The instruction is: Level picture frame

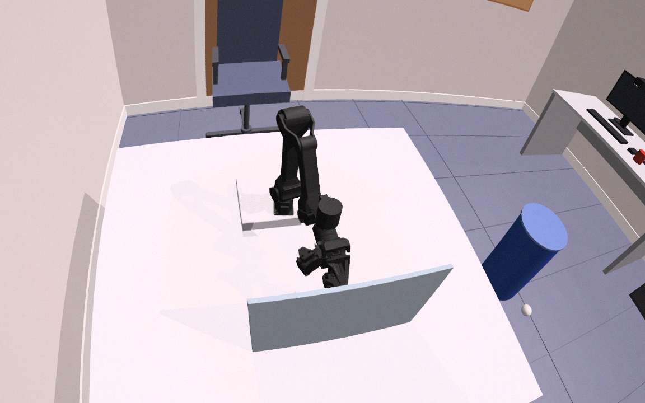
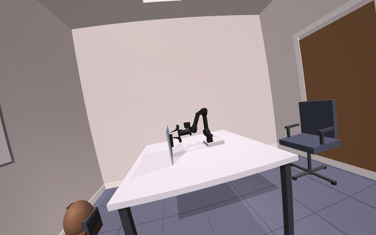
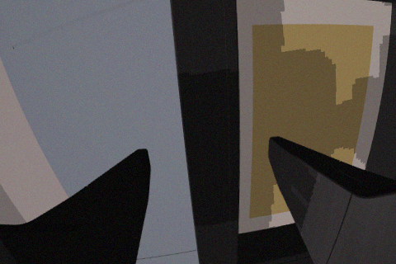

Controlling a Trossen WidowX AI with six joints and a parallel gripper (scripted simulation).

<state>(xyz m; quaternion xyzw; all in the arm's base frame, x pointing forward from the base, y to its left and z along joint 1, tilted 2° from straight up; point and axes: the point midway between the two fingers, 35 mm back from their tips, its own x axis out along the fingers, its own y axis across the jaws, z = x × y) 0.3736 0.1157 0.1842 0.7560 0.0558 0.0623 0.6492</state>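
Now: the picture frame 10 mm ahead of my gripper tip, 10 mm to the left of it and 50 mm below it. The rest, counted from my gripper tip: wall panel 20 mm ahead, 10 mm to the left, 60 mm below.
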